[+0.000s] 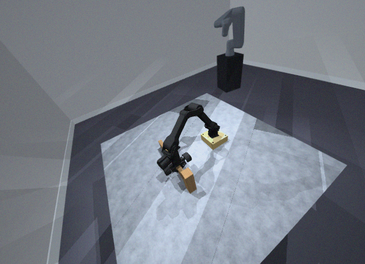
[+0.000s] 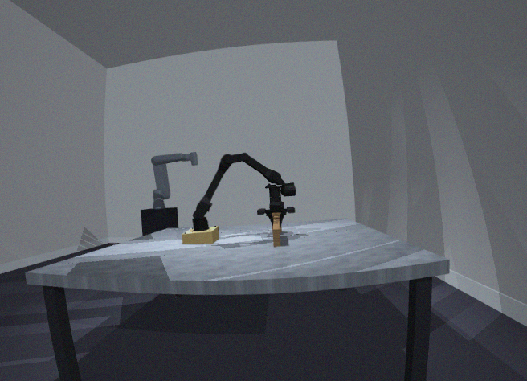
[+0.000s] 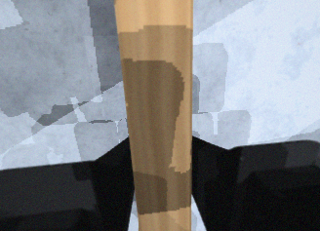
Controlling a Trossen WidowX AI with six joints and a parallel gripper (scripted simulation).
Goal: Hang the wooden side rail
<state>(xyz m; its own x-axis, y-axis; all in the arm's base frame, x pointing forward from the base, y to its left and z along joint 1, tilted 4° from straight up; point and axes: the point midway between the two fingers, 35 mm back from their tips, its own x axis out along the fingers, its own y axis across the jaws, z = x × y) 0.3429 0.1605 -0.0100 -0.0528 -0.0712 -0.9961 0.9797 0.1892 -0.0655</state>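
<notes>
Now: gripper tip 120 mm to the right of the headboard post, 50 mm below it and 30 mm past it.
</notes>
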